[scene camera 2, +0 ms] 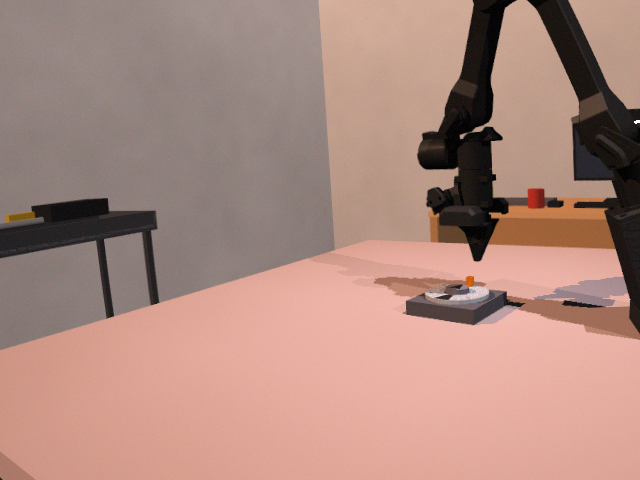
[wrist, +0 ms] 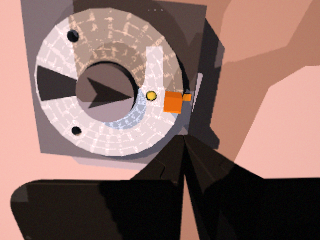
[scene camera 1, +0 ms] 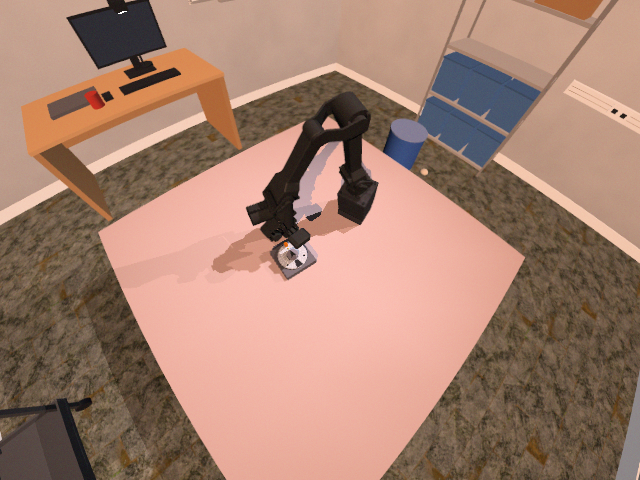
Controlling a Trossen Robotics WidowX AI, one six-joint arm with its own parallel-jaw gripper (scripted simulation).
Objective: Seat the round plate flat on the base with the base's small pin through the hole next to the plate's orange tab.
Scene:
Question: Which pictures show my gripper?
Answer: Scene camera 2, the wrist view and scene camera 1: all of them.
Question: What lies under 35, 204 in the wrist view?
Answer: My gripper.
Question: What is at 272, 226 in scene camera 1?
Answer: My gripper.

